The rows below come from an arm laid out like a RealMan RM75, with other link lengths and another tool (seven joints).
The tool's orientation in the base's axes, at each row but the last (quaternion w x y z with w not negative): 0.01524 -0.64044 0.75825 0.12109; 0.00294 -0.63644 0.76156 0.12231; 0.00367 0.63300 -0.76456 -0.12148; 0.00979 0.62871 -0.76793 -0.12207; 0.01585 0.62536 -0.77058 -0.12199; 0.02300 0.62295 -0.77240 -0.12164; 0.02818 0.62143 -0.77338 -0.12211
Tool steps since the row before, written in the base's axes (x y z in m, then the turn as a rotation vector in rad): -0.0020 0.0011 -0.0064 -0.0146 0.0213 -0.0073; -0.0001 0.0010 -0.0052 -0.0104 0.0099 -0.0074; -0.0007 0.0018 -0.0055 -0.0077 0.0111 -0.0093; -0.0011 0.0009 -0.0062 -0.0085 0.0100 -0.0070; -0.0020 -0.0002 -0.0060 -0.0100 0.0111 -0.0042; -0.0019 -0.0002 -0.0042 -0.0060 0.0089 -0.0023; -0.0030 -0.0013 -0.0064 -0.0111 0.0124 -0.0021
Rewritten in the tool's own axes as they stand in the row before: 0.0004 0.0011 0.0067 -0.0167 0.0162 0.0133; -0.0001 -0.0007 0.0052 -0.0064 0.0103 0.0106; -0.0008 -0.0001 0.0058 -0.0078 0.0076 0.0123; 0.0002 0.0000 0.0064 -0.0069 0.0086 0.0100; 0.0014 0.0006 0.0061 -0.0080 0.0108 0.0077; 0.0011 0.0009 0.0044 -0.0070 0.0070 0.0048; 0.0026 0.0012 0.0066 -0.0093 0.0126 0.0061
